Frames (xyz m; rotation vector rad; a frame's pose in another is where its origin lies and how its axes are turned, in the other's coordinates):
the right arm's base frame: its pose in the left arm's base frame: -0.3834 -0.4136 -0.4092 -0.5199 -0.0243 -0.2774
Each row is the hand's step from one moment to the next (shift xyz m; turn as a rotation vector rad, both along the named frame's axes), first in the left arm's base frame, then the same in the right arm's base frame.
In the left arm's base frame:
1: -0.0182 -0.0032 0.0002 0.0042 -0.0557 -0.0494
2: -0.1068 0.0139 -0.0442 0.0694 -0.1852 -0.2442
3: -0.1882 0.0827 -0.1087 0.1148 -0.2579 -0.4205
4: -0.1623 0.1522 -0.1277 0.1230 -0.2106 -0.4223
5: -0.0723 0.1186 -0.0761 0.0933 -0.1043 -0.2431
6: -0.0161 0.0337 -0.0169 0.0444 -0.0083 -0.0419
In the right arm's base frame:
1: -0.0167 -0.0076 -0.0023 0.0137 -0.0211 -0.0702
2: -0.1104 0.0045 -0.0366 0.0914 -0.0165 -0.3002
3: -0.2123 0.0713 -0.0625 0.1373 0.0211 -0.4871
4: -0.2069 0.1453 -0.0434 0.1329 0.0635 -0.4649
5: -0.1069 0.1163 -0.0110 0.0938 0.0567 -0.2582
6: -0.0257 0.0319 0.0012 0.0410 0.0254 -0.0384

